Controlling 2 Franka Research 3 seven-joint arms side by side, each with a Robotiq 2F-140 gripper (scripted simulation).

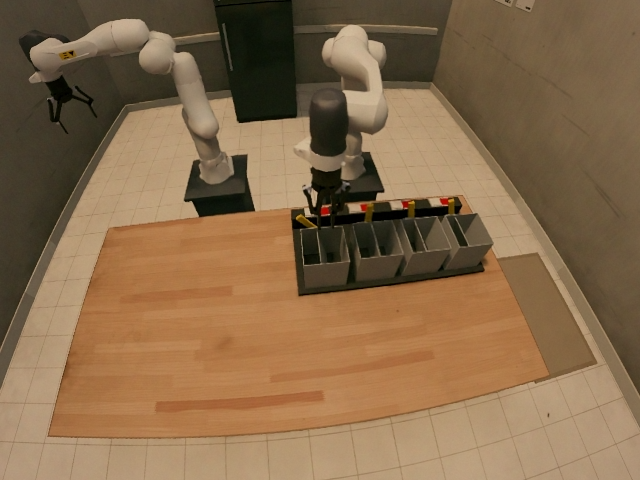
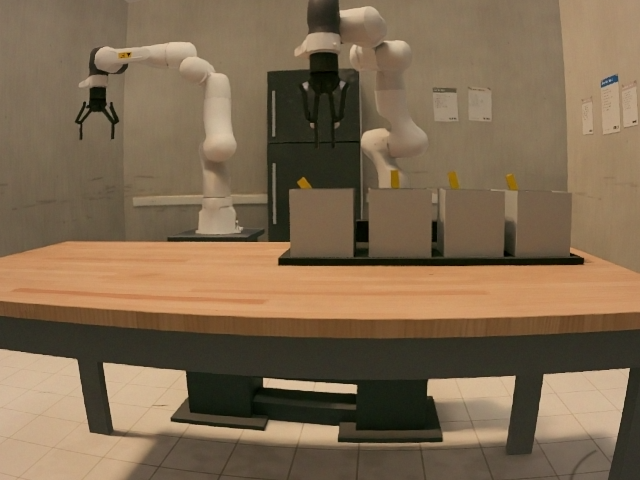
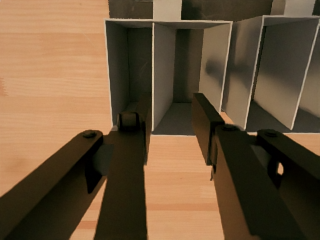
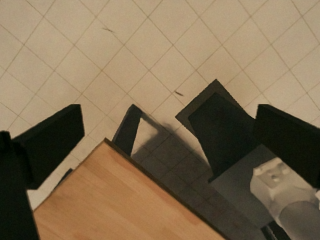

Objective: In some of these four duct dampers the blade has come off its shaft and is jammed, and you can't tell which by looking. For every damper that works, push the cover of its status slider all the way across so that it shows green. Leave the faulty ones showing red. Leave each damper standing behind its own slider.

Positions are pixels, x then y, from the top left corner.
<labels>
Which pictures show the right gripper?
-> Image 1, image 2 and image 4 only.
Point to a damper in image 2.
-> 470, 222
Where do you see a damper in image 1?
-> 314, 241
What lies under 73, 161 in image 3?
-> The left gripper.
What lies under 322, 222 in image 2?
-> A damper.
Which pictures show the left gripper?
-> Image 1, image 2 and image 3 only.
</labels>
